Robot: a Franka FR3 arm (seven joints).
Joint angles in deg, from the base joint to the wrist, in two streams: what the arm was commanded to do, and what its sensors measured. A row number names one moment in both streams.
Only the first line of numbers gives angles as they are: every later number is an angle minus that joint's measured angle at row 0.
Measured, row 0:
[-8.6 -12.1 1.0 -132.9 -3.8 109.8 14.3]
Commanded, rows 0 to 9:
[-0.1 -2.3 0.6 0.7 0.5 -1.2 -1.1]
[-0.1 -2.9 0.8 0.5 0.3 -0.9 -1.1]
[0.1 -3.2 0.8 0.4 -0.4 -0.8 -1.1]
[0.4 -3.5 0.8 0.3 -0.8 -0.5 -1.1]
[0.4 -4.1 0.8 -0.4 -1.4 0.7 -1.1]
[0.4 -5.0 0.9 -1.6 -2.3 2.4 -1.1]
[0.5 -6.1 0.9 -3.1 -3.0 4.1 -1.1]
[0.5 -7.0 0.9 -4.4 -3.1 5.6 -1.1]
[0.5 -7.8 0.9 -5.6 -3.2 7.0 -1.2]
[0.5 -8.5 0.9 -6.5 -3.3 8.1 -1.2]
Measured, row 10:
[0.1 -3.5 0.9 -1.9 -2.1 4.2 -0.6]
